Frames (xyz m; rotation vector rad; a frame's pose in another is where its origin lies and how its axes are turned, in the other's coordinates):
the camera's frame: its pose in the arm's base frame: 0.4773 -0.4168 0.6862 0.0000 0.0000 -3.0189
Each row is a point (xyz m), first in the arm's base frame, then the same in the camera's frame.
Working: the arm's base frame: its pose in the camera's frame: 0.4227 -0.4721 -0.6862 0.0000 0.0000 3.0189

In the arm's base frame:
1: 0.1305 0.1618 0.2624
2: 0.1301 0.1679 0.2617
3: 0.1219 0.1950 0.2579
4: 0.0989 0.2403 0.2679
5: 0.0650 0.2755 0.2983
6: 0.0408 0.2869 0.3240
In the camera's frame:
1: 0.2734 -0.6167 -0.4238
2: 0.2730 -0.6228 -0.4245
3: 0.2779 -0.6507 -0.4283
4: 0.2951 -0.6985 -0.4183
5: 0.3245 -0.7376 -0.3879
6: 0.3471 -0.7518 -0.3622

